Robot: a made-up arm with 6 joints. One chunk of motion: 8 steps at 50 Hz.
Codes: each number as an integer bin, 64 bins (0 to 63) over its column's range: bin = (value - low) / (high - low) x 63, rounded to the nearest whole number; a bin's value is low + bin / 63 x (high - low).
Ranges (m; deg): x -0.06..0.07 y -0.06..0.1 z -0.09..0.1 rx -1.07..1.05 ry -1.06..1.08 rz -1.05..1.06
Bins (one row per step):
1: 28 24 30 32 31 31
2: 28 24 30 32 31 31
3: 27 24 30 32 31 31
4: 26 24 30 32 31 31
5: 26 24 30 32 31 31
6: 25 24 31 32 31 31
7: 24 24 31 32 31 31
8: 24 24 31 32 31 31
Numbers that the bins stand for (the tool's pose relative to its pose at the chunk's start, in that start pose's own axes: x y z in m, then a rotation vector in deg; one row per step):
1: -0.0022 0.0010 0.0005 0.01 -0.01 -0.01
2: -0.0022 0.0010 0.0005 0.01 -0.01 -0.01
3: -0.0043 0.0010 0.0005 0.01 -0.01 -0.01
4: -0.0063 0.0010 0.0005 0.01 -0.01 -0.01
5: -0.0063 0.0010 0.0005 0.01 -0.01 -0.01
6: -0.0084 0.0010 0.0035 0.01 -0.01 -0.01
7: -0.0105 0.0010 0.0035 0.01 -0.01 -0.01
8: -0.0105 0.0010 0.0035 0.01 -0.01 -0.01

